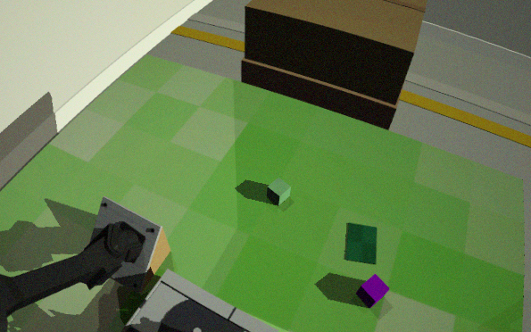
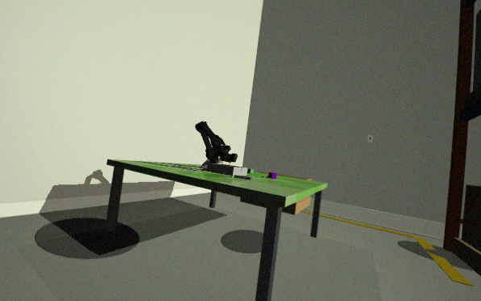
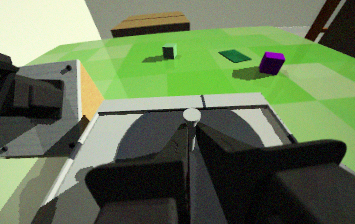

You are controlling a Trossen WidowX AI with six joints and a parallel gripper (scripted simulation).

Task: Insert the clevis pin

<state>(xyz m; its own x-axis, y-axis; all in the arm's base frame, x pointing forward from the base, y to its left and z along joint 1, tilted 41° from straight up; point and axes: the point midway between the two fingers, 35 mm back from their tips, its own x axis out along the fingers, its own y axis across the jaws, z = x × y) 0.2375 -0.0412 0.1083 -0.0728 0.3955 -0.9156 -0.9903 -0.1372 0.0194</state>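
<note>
The steel tray lies 4 cm below my gripper tip, 1 cm to the right of it and 1 cm behind it. The rest, counted from my gripper tip: steel clevis pin 1 cm below; dark grey disc 3 cm below; purple cube 26 cm to the left, 24 cm ahead, 7 cm below.
</note>
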